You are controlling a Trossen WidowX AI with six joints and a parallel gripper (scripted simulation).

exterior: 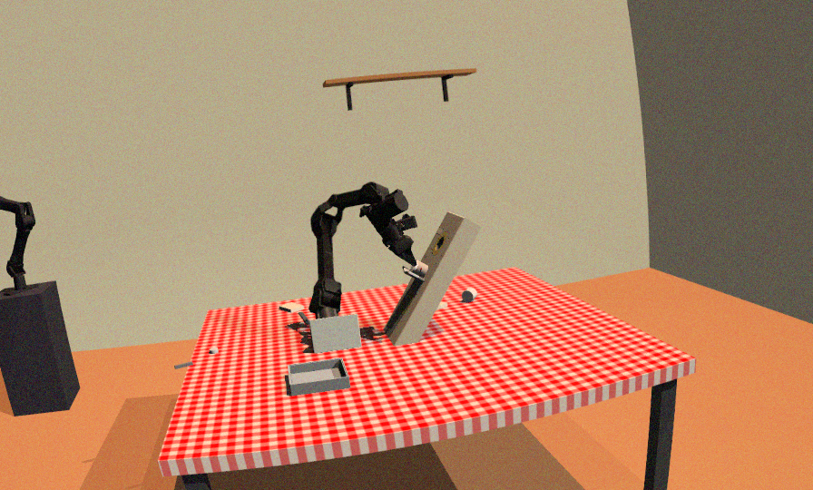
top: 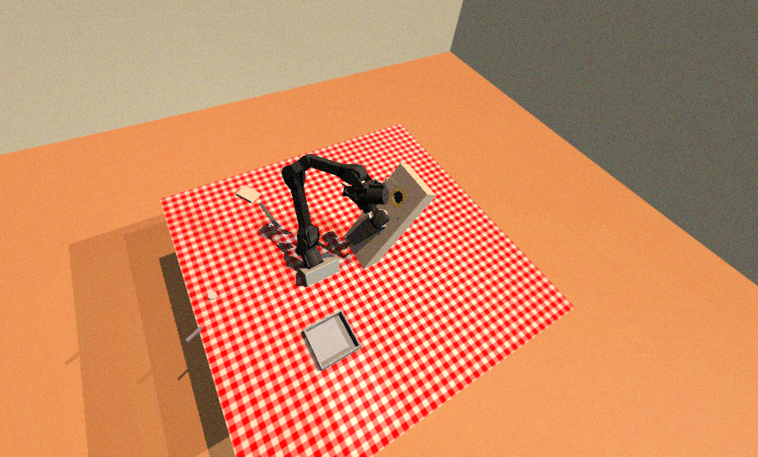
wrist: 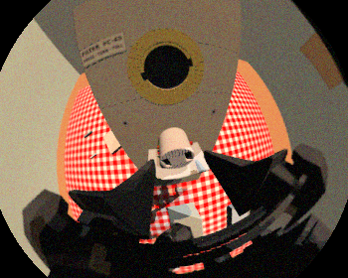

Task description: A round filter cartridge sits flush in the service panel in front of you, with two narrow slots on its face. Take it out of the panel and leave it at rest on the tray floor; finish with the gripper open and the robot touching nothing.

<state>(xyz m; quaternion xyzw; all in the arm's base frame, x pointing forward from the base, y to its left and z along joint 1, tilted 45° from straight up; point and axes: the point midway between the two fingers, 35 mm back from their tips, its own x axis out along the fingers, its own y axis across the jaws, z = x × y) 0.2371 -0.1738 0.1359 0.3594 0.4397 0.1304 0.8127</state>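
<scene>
My gripper tip is now 10 mm short of the round filter cartridge and 20 mm above it. Round my gripper tip: grey tray: 370 mm behind, 250 mm to the right, 210 mm below; then service panel: 50 mm ahead, 30 mm below.
</scene>
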